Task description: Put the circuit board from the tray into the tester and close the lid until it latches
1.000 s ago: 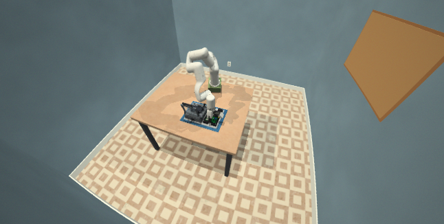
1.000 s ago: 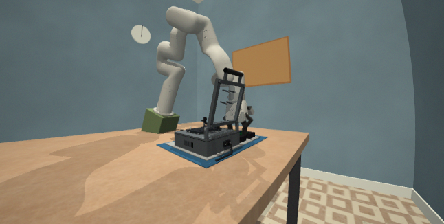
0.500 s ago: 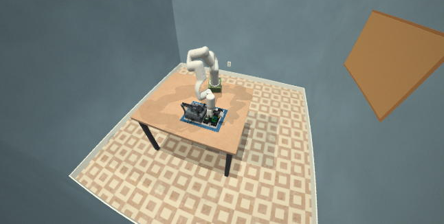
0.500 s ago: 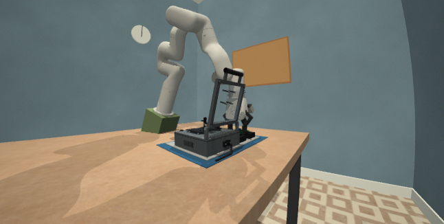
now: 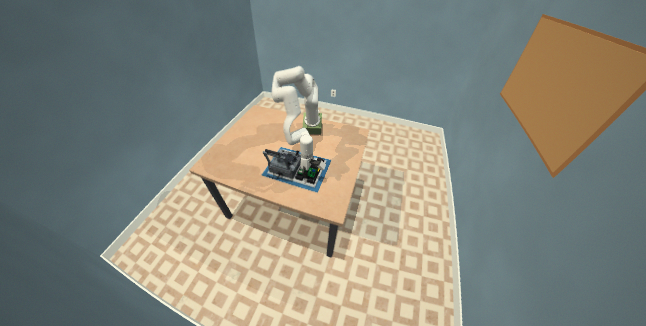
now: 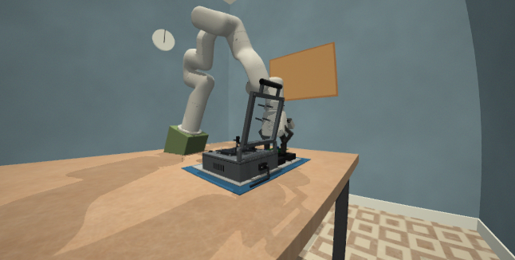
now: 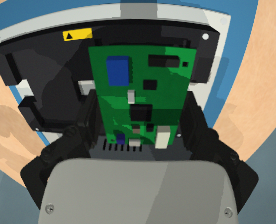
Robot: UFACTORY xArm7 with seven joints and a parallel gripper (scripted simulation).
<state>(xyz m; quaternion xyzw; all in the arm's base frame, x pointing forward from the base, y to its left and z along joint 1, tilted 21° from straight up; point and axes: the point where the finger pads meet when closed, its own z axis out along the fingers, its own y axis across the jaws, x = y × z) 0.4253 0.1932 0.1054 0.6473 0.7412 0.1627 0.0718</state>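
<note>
Right now my hand is 130 mm to the left of the grey tester, 60 mm below it and 10 mm short of it. From my hand the other things lie so: clear lid: 150 mm to the right, 130 mm above, 110 mm ahead; green circuit board: right at my hand.
</note>
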